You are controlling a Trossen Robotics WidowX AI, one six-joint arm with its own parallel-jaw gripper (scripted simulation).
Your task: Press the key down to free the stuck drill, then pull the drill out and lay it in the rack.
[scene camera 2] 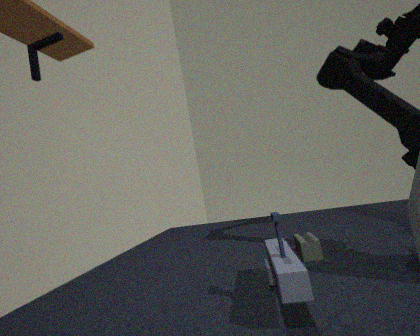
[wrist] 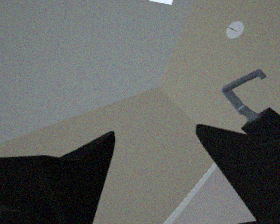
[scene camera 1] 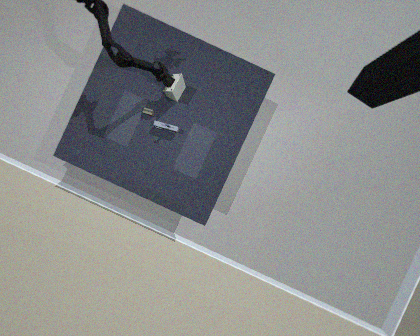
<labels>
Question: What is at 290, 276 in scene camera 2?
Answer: A block.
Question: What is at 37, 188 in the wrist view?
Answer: The gripper.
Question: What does the gripper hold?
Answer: Nothing.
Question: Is the gripper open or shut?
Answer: Open.
</labels>
